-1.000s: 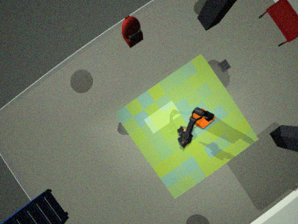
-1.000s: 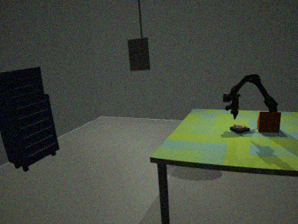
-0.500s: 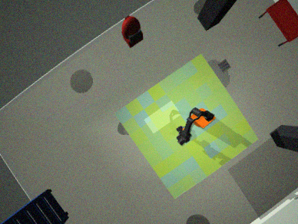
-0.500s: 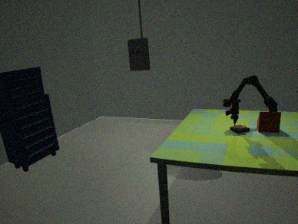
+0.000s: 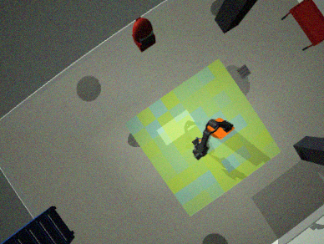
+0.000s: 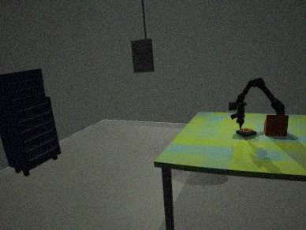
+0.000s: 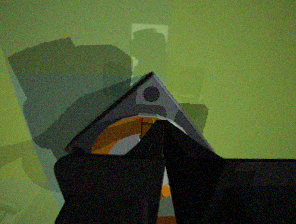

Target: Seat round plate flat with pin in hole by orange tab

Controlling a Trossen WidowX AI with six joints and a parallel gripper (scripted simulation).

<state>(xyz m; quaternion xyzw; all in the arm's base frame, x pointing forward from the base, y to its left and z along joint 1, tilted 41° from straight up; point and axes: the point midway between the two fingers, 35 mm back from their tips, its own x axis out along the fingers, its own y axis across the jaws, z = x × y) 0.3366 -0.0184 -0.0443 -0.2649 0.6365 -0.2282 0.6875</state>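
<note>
The round plate lies 3 cm behind my gripper tip, 1 cm to the left of it and 1 cm below it. The rest, counted from my gripper tip: dark square base (5 cm behind, 2 cm below, 1 cm to the left).
</note>
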